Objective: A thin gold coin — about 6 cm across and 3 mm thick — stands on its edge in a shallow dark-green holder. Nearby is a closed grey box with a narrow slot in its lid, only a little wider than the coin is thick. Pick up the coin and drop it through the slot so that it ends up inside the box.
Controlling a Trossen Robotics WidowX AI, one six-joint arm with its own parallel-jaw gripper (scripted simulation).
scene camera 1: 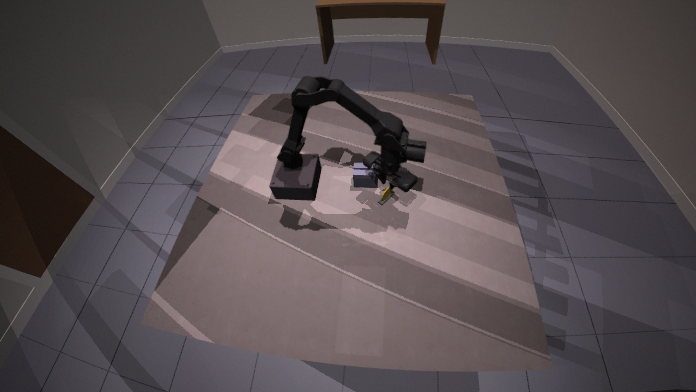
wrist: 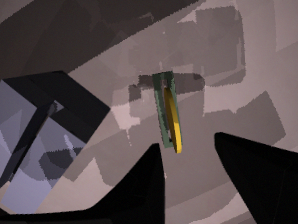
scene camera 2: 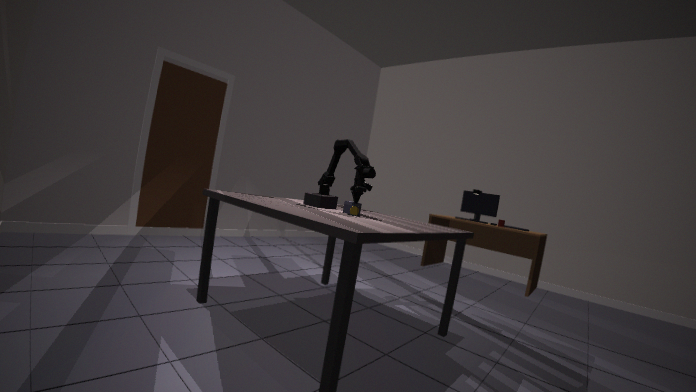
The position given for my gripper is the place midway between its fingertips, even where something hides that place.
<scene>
In view: my gripper [scene camera 1: 388,186].
My gripper is seen too in the wrist view [wrist: 187,145].
</scene>
